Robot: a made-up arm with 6 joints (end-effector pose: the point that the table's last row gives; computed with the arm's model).
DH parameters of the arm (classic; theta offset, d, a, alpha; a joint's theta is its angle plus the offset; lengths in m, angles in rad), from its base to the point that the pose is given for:
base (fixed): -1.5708 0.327 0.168 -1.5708
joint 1: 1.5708 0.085 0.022 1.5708
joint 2: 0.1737 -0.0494 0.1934 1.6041
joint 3: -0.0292 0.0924 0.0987 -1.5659
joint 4: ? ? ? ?
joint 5: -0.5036 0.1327 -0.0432 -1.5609
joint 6: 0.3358 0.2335 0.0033 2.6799
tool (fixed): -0.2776 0.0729 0 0
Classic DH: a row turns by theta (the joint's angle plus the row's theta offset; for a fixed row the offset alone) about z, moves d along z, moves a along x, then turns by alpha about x.
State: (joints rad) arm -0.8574 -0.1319 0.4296 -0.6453 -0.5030 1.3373
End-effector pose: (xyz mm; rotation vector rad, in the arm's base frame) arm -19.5 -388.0 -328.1 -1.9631 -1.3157 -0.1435
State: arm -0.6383 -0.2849 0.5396 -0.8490 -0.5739 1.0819
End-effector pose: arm -139.4 -270.5 -347.3 -2.0191 -0.6902 0.1000
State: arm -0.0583 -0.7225 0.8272 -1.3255 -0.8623 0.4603
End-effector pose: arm -458.3 47.0 -156.1 -1.2423 0.4620 0.9507
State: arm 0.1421 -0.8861 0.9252 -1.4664 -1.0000 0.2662
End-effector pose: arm -550.8 104.0 -16.0 -0.8225 0.6632 1.2249
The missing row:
joint 4: 1.3973 -0.5238 -0.0737 1.5354
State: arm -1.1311 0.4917 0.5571 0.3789 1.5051 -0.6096
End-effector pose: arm 291.6 -711.4 -270.0 2.2949 0.7103 1.8276
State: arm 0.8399 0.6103 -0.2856 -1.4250 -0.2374 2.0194
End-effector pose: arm 89.5 347.2 476.1 0.1756 -0.1418 -1.5607
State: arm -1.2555 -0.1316 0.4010 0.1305 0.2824 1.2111
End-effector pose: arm -27.5 -603.0 -132.7 1.7517 2.2483 0.1507
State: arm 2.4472 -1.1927 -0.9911 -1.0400 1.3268 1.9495
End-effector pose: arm 118.2 -535.0 239.2 0.2591 0.2695 -0.0164
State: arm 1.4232 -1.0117 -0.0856 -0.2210 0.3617 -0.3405
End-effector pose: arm -335.2 -6.0 733.5 -0.3074 -0.3041 0.9327
